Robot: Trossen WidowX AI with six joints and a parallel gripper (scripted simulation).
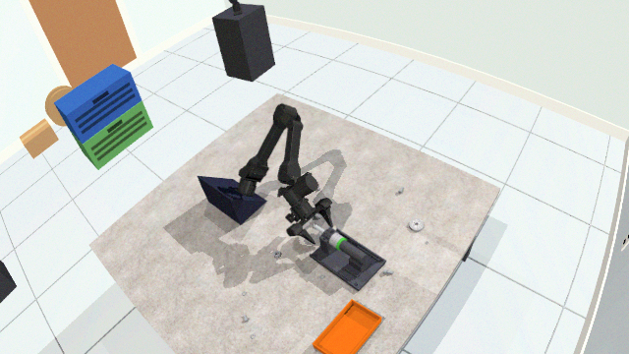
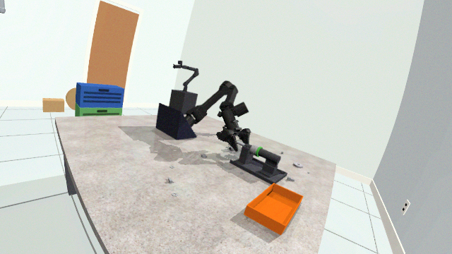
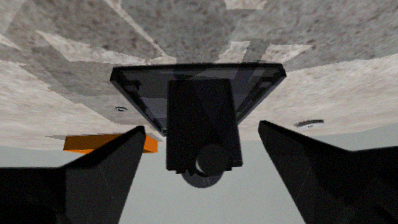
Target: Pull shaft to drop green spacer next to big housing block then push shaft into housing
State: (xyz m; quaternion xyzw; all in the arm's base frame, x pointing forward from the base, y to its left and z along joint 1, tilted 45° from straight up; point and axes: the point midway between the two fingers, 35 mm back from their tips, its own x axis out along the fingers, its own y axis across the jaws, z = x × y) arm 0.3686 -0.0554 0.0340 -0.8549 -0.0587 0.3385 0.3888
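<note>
Right now the shaft is 60 mm ahead of my gripper tip, 30 mm above it and 10 mm to the right of it. The rest, counted from my gripper tip: green spacer 80 mm ahead, 20 mm above, 10 mm to the right; then orange tray 270 mm to the right, 260 mm ahead, 50 mm below.
</note>
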